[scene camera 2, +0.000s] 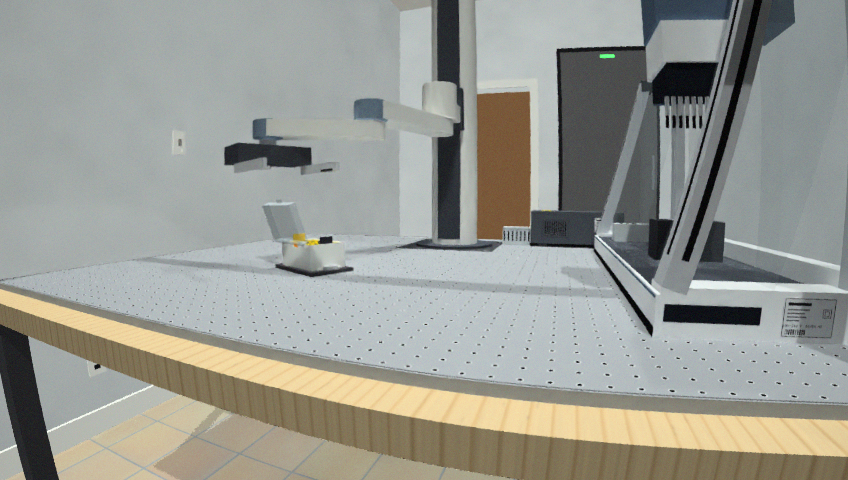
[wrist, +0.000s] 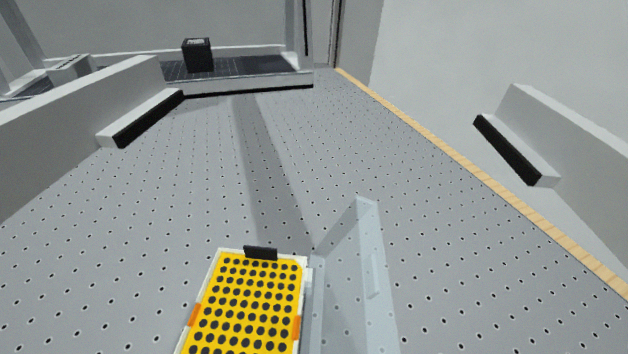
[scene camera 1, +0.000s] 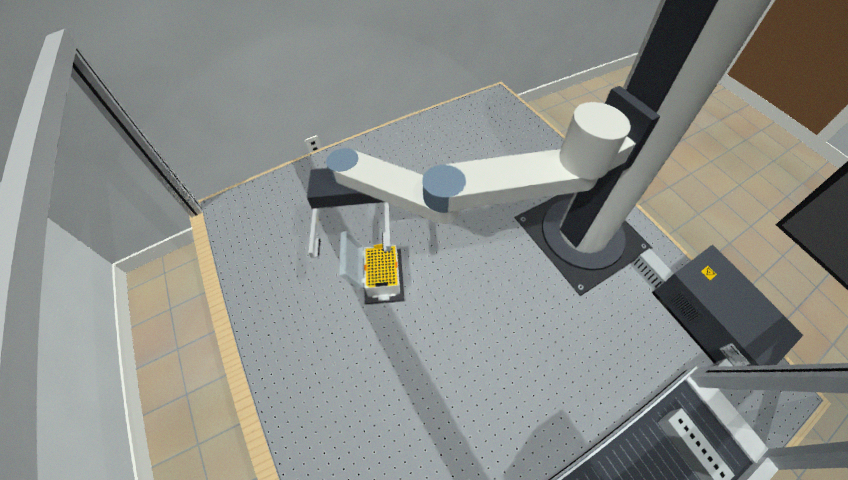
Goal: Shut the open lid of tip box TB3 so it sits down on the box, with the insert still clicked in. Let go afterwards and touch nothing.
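Places are measured from the arm's base along level axes (x right, y ahead, z up), in centimetres.
Pixels of known places: gripper, fingertip midpoint: (scene camera 2: 303, 164) (wrist: 328, 87) (scene camera 1: 349, 252); arm's base, link origin: (scene camera 2: 454, 248) (scene camera 1: 582, 234).
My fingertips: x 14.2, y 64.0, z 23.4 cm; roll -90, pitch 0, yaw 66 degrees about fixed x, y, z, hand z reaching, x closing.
Ahead of a thing's pixels: the offset from my fingertips to its top centre. "spot": to the spot under its first point. Level surfaces: height alone.
The white tip box TB3 @[dz -15.5, dx +2.5, dy -6.4 cm] (scene camera 1: 381, 292) (scene camera 2: 313, 255) stands on a thin dark base plate @[spot: dz -21.3, dx -2.5, dy +0.5 cm] (scene camera 2: 314, 272). Its clear, pale blue lid @[spot: dz -12.7, dx +5.5, dy -0.1 cm] (scene camera 1: 351, 261) (scene camera 2: 282, 220) (wrist: 345, 290) stands open, tilted up and outward from the box's left side in scene camera 1. The yellow, holed insert @[dz -14.7, dx +2.5, dy -6.4 cm] (scene camera 1: 380, 265) (wrist: 250, 306) lies in the top of the box, with orange tabs at its two long sides. My gripper (scene camera 1: 350, 250) (scene camera 2: 286, 167) (wrist: 328, 87) is wide open, empty and high above the table, over the lid side of the box, touching neither box nor lid. The box's near end is cut off in the wrist view.
The perforated table @[dz -22.1 cm] (scene camera 1: 505, 333) (scene camera 2: 416, 321) has a wooden edge. The arm's column (scene camera 1: 642, 136) (scene camera 2: 468, 178) stands at its back. A dark grey unit @[spot: dz -10.6, dx -52.6, dy -73.6 cm] (scene camera 1: 728, 303) (scene camera 2: 562, 227) stands beyond it. A white-framed machine (scene camera 2: 711, 297) (wrist: 250, 81) with a dark deck stands apart from the box.
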